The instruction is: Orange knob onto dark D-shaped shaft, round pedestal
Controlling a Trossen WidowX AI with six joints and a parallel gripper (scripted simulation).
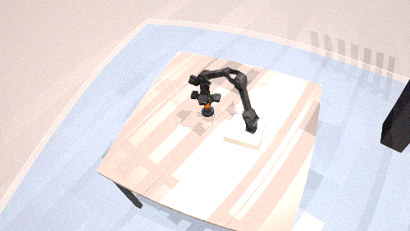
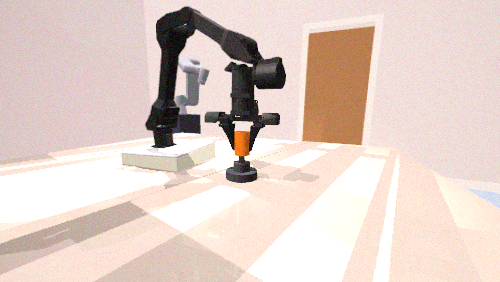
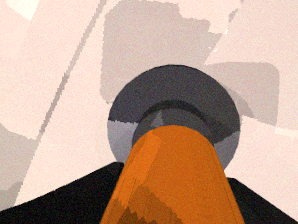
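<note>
My gripper tip is now 2 cm below the orange knob. Round my gripper tip: pedestal 4 cm below.
</note>
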